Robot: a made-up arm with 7 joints. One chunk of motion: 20 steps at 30 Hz.
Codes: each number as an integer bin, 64 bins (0 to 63) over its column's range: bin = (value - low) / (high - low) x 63, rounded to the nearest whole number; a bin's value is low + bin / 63 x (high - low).
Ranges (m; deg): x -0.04..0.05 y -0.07..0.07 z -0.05..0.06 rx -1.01..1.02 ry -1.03..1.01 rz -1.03..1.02
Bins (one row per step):
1: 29 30 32 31 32 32
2: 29 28 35 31 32 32
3: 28 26 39 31 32 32
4: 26 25 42 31 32 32
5: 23 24 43 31 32 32
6: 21 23 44 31 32 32
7: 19 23 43 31 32 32
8: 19 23 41 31 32 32
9: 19 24 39 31 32 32
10: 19 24 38 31 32 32
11: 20 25 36 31 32 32
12: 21 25 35 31 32 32
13: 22 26 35 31 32 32
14: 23 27 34 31 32 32
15: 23 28 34 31 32 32
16: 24 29 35 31 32 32
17: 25 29 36 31 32 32
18: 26 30 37 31 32 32
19: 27 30 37 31 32 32
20: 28 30 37 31 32 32
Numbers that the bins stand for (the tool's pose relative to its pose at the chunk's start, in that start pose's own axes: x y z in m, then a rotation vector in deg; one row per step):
1: 0.0014 -0.0033 0.0059 -0.01 0.01 0.01
2: 0.0014 -0.0078 0.0111 -0.01 0.01 0.01
3: 0.0000 -0.0122 0.0181 -0.01 0.01 0.01
4: -0.0029 -0.0144 0.0233 -0.01 0.01 0.01
5: -0.0071 -0.0167 0.0251 -0.01 0.01 0.01
6: -0.0100 -0.0189 0.0268 -0.01 0.01 0.01
7: -0.0129 -0.0189 0.0251 -0.01 0.01 0.01
8: -0.0129 -0.0189 0.0216 -0.01 0.01 0.01
9: -0.0129 -0.0167 0.0181 -0.01 0.01 0.01
10: -0.0129 -0.0167 0.0163 -0.01 0.01 0.01
11: -0.0114 -0.0144 0.0129 -0.01 0.01 0.01
12: -0.0100 -0.0144 0.0111 -0.01 0.01 0.01
13: -0.0086 -0.0122 0.0111 -0.01 0.01 0.01
14: -0.0071 -0.0100 0.0094 -0.01 0.01 0.01
15: -0.0071 -0.0078 0.0094 -0.01 0.01 0.01
16: -0.0057 -0.0056 0.0111 -0.01 0.01 0.01
17: -0.0043 -0.0056 0.0129 -0.01 0.01 0.01
18: -0.0029 -0.0033 0.0146 -0.01 0.01 0.01
19: -0.0014 -0.0033 0.0146 -0.01 0.01 0.01
20: 0.0000 -0.0033 0.0146 -0.01 0.01 0.01

